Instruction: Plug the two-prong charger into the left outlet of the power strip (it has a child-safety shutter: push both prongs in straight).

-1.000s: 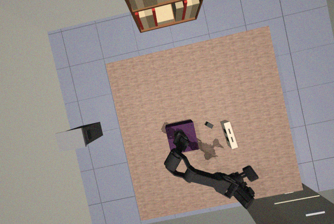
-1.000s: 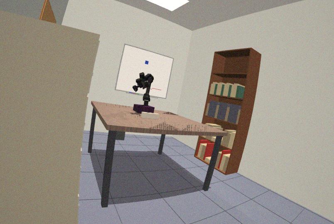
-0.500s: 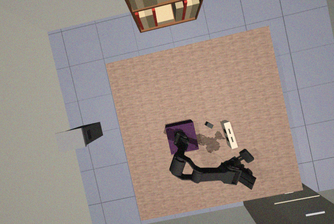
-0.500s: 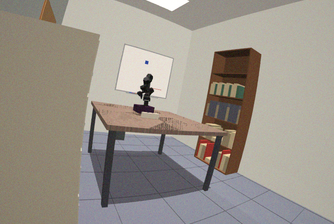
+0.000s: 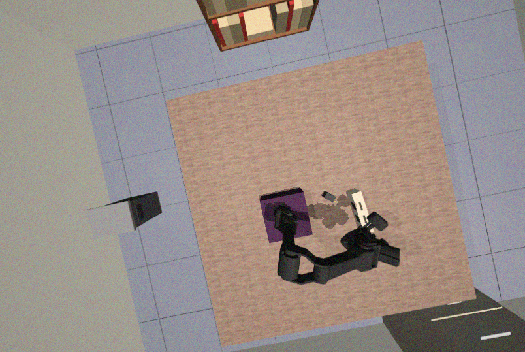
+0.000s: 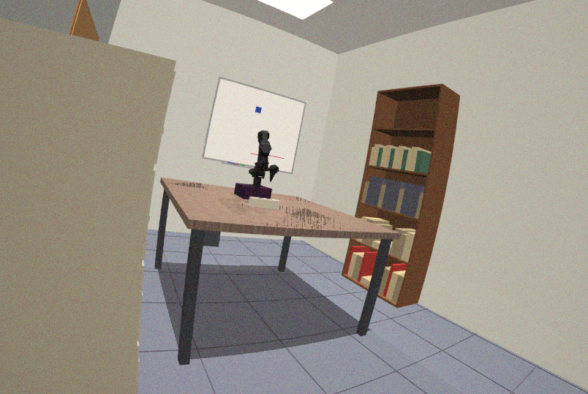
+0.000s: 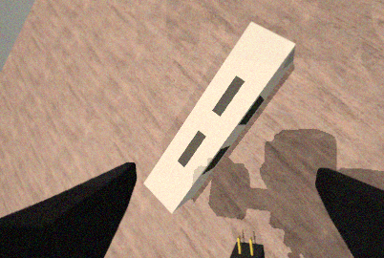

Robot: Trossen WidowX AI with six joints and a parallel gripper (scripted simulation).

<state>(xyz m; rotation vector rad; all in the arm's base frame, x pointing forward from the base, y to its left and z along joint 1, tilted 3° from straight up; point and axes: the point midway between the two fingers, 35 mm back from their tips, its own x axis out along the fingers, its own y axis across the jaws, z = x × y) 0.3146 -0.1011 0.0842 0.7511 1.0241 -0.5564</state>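
Right now my gripper tip is 7 cm past the dark grey charger, 10 cm to the right of it and 13 cm above it.
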